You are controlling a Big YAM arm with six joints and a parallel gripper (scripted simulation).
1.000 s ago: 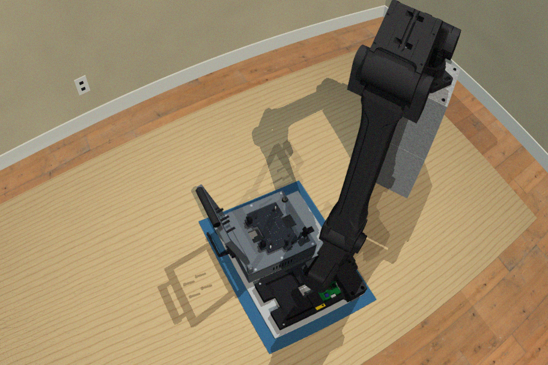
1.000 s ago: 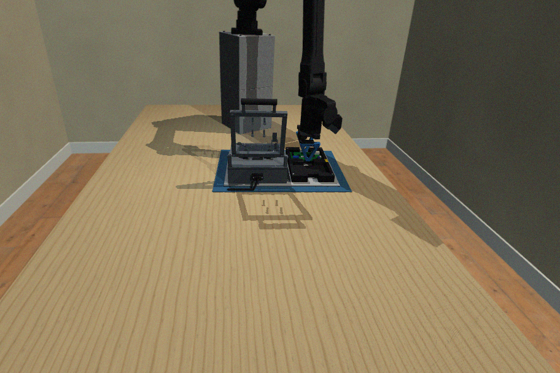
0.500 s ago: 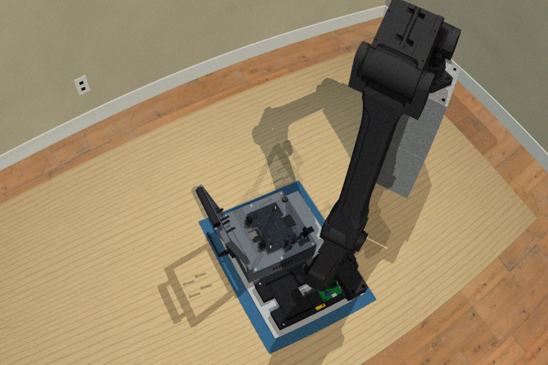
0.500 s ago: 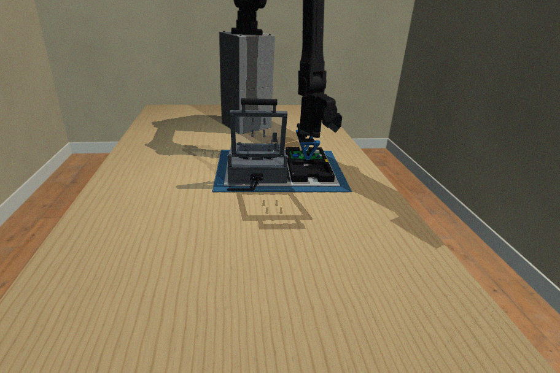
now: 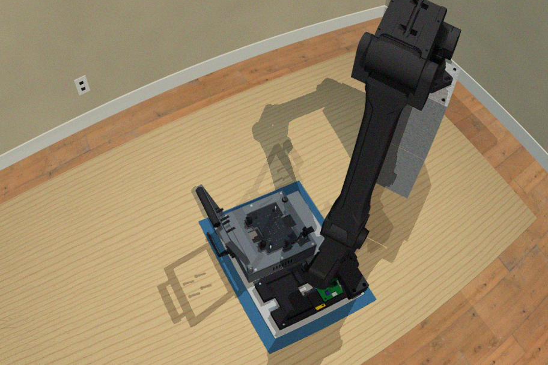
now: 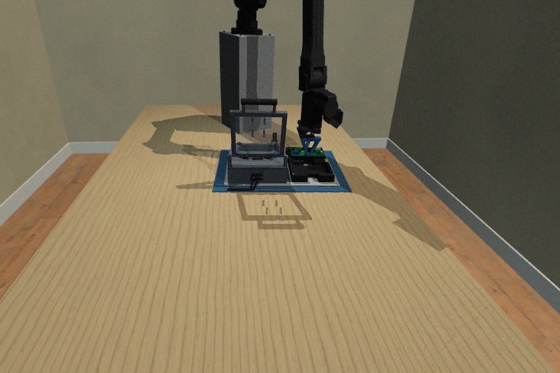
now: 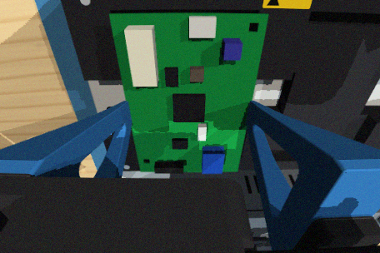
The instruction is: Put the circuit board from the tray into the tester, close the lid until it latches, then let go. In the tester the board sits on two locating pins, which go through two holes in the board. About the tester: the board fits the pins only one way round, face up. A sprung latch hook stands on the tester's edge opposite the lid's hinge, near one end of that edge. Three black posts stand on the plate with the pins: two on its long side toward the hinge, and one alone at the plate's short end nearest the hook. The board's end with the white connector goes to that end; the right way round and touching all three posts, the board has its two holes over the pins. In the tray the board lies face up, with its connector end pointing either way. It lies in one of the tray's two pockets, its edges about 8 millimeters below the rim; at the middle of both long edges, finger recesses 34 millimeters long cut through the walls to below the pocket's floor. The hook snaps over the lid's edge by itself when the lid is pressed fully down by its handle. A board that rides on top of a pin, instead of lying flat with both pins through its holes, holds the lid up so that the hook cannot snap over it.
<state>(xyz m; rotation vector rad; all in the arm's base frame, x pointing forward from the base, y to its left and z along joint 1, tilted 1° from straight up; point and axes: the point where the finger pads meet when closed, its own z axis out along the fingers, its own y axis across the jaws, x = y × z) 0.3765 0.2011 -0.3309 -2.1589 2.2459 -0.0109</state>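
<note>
Now: hand 1 cm past the black latch hook, 11 cm to the left of it and 4 cm below it. Also, from my hand: grey tester (8 cm ahead, 14 cm to the right, 7 cm above); then lid (18 cm ahead, 18 cm to the right, 14 cm above); then green circuit board (right at my hand).
</note>
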